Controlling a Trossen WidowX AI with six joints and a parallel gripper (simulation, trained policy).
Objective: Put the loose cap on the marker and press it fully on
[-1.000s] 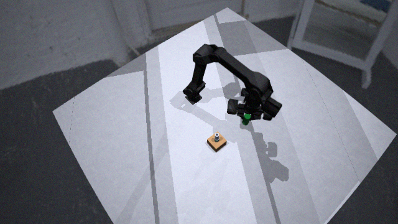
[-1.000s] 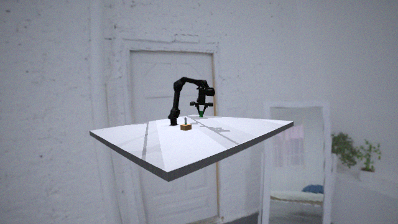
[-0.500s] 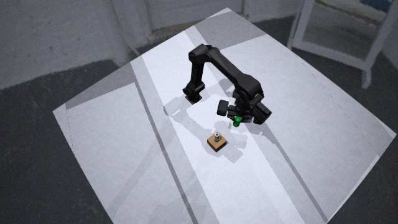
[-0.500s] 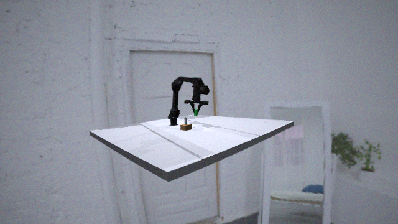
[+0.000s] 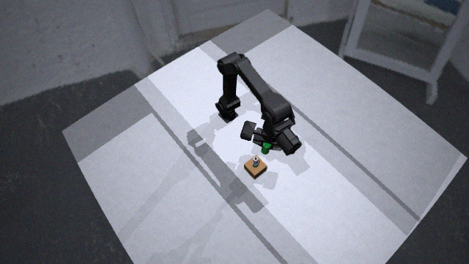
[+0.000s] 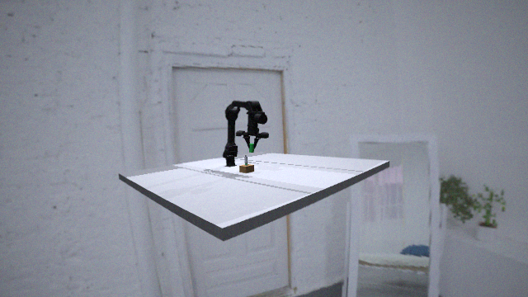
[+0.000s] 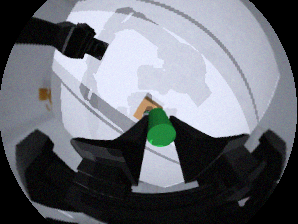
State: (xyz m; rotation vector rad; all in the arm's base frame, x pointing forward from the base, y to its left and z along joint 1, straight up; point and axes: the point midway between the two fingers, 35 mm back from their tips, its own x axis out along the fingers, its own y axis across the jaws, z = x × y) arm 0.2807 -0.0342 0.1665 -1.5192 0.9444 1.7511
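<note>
The brown holder block lies 5 cm to the right of my gripper tip and 11 cm below it. Round my gripper tip: green cap: 1 cm above.
</note>
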